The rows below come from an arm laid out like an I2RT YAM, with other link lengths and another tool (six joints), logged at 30 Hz.
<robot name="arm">
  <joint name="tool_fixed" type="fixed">
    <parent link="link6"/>
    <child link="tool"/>
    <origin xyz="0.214 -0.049 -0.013" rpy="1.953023 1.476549 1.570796"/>
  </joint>
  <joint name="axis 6" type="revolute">
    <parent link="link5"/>
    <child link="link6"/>
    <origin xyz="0.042 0 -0.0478" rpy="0 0 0"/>
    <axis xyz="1 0 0"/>
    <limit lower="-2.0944" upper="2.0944"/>
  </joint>
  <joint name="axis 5" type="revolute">
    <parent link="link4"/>
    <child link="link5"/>
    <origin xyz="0.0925 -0.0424 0.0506" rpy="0 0 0"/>
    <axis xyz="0 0 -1"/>
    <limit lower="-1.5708" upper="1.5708"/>
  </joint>
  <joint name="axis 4" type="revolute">
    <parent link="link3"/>
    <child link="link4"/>
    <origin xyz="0.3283 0.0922 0.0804" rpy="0 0 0"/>
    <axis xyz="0 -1 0"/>
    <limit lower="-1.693" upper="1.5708"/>
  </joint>
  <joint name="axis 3" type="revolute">
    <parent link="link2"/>
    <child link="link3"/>
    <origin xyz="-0.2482 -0.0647 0" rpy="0 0 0"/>
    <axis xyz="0 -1 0"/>
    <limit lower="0" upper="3.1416"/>
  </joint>
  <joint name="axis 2" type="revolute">
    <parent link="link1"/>
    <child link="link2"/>
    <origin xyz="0.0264 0.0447 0.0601" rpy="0 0 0"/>
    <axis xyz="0 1 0"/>
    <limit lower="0" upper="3.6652"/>
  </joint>
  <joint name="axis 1" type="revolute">
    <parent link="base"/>
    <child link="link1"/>
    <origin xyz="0 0 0.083" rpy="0 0 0"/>
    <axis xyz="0 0 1"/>
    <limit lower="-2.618" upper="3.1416"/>
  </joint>
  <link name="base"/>
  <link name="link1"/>
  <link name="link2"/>
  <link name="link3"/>
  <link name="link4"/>
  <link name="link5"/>
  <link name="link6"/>
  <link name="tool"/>
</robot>
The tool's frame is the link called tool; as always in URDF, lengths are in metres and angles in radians.
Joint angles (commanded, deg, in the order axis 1, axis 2, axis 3, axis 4, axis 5, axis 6), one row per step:
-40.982 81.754 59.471 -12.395 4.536 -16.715
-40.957 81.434 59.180 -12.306 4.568 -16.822
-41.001 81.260 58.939 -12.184 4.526 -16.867
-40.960 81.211 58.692 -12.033 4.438 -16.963
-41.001 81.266 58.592 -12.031 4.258 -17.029
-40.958 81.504 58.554 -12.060 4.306 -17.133
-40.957 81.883 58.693 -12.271 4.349 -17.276
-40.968 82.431 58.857 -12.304 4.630 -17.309
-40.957 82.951 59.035 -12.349 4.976 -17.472
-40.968 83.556 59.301 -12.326 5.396 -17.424
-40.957 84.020 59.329 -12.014 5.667 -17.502
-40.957 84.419 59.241 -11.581 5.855 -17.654
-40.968 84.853 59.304 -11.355 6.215 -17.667
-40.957 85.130 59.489 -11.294 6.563 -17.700
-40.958 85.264 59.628 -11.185 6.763 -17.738
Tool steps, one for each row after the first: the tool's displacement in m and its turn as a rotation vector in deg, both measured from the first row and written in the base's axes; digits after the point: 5 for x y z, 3 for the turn. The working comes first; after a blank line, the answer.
Tool pose at each row, in the base's axes (x y z in m, rotation vector in deg; the steps are taken from these numbers as rounded here):
0.43382 -0.43113 0.14675 46.968 117.479 -58.435
0.43321 -0.43043 0.14740 46.829 117.379 -58.539
0.43259 -0.43026 0.14718 46.800 117.328 -58.553
0.43284 -0.42939 0.14576 46.601 117.424 -58.484
0.43290 -0.42897 0.14406 46.482 117.621 -58.325
0.43289 -0.42863 0.14120 46.364 117.976 -58.362
0.43270 -0.42869 0.13794 46.254 118.488 -58.413
0.43202 -0.42989 0.13420 46.408 118.902 -58.672
0.43133 -0.43113 0.13097 46.420 119.311 -59.071
0.43056 -0.43305 0.12806 46.731 119.578 -59.456
0.43051 -0.43441 0.12542 46.781 119.694 -59.771
0.43062 -0.43558 0.12277 46.709 119.764 -60.055
0.42992 -0.43720 0.12040 46.906 119.870 -60.440
0.42947 -0.43866 0.12014 47.043 119.863 -60.832
0.42949 -0.43983 0.12096 47.103 119.720 -61.093

-0.00061 0.00070 0.00065 -0.153 -0.013 0.059
-0.00123 0.00087 0.00043 -0.196 -0.044 0.075
-0.00098 0.00174 -0.00099 -0.182 0.017 0.243
-0.00092 0.00216 -0.00269 -0.042 0.104 0.388
-0.00093 0.00250 -0.00555 0.080 0.414 0.451
-0.00112 0.00244 -0.00881 0.277 0.854 0.500
-0.00180 0.00124 -0.01255 0.412 1.295 0.279
-0.00249 0.00000 -0.01578 0.424 1.816 0.104
-0.00326 -0.00192 -0.01869 0.476 2.189 -0.274
-0.00331 -0.00328 -0.02133 0.395 2.433 -0.436
-0.00320 -0.00445 -0.02398 0.265 2.638 -0.499
-0.00390 -0.00607 -0.02635 0.196 2.896 -0.793
-0.00435 -0.00753 -0.02661 0.046 3.075 -1.045
-0.00433 -0.00870 -0.02579 -0.135 3.089 -1.188

